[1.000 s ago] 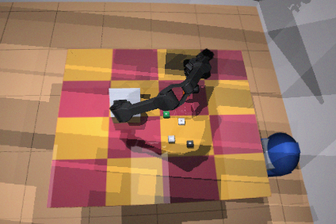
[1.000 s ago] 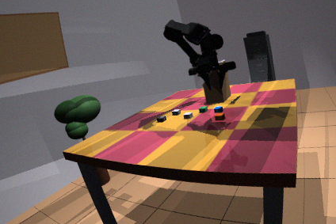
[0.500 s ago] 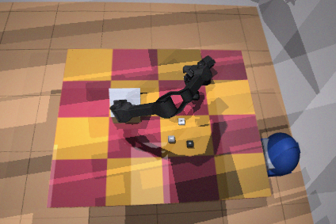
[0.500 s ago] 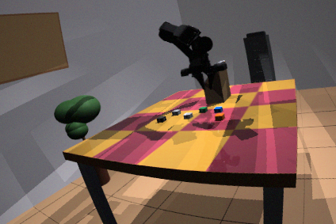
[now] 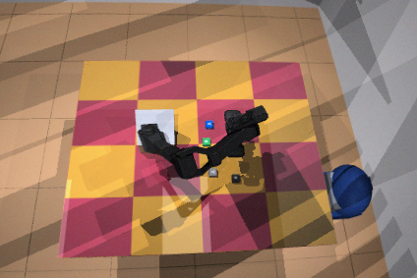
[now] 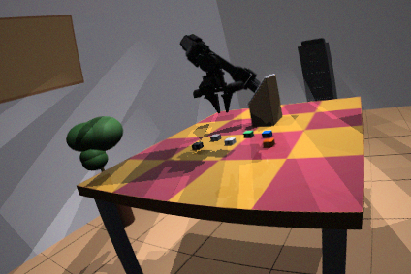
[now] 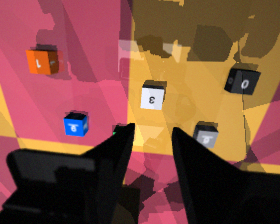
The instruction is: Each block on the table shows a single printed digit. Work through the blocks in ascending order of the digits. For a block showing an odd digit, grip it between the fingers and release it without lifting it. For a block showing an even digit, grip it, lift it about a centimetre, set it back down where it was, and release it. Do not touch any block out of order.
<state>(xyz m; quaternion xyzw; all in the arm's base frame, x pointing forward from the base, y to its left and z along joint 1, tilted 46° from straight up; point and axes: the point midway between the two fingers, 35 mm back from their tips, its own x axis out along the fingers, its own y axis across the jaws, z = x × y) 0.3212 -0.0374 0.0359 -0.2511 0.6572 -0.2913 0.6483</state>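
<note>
Now: the white block 11 cm below my gripper tip and 1 cm behind it. From my gripper tip the other things lie so: black block (13 cm to the right, 11 cm below, 2 cm ahead); green block (11 cm below, 9 cm behind, 5 cm to the left); grey block (11 cm below, 9 cm to the right, 7 cm behind).
</note>
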